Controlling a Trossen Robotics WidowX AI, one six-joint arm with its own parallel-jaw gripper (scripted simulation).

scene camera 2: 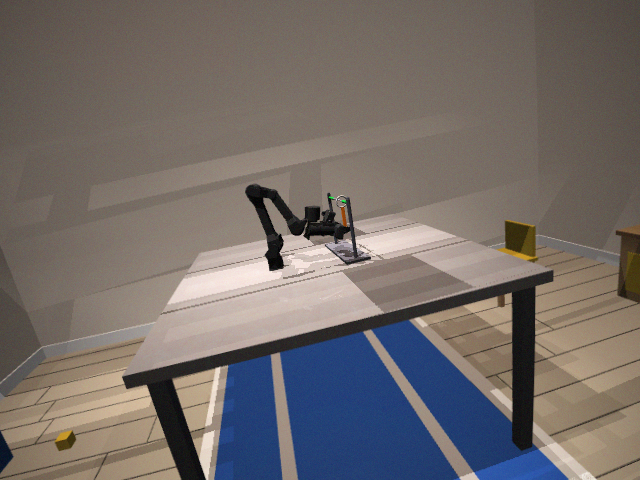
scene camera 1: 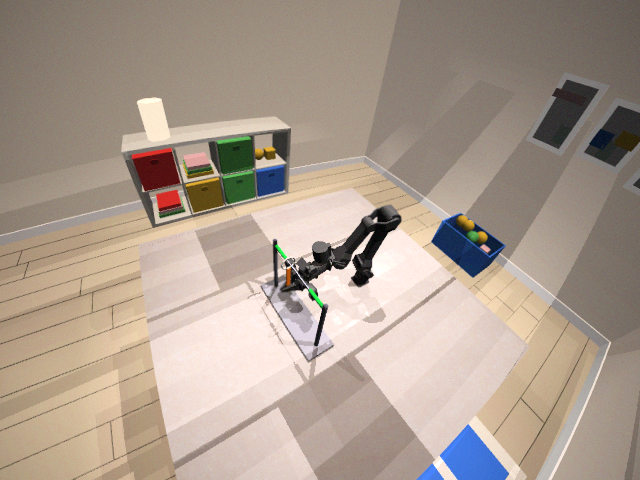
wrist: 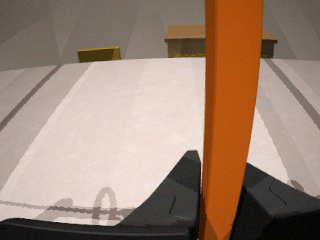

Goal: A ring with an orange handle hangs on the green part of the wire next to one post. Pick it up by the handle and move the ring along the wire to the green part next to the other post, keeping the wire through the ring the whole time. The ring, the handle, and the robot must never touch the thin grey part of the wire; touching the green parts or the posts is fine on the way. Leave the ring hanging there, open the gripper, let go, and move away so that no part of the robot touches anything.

Path:
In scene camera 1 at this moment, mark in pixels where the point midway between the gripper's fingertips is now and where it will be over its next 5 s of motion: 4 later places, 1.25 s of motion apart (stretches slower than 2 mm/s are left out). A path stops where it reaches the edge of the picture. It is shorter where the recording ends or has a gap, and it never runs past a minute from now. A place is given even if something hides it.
My gripper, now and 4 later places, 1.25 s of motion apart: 280, 290; 286, 298; 290, 304; 297, 314; 301, 322

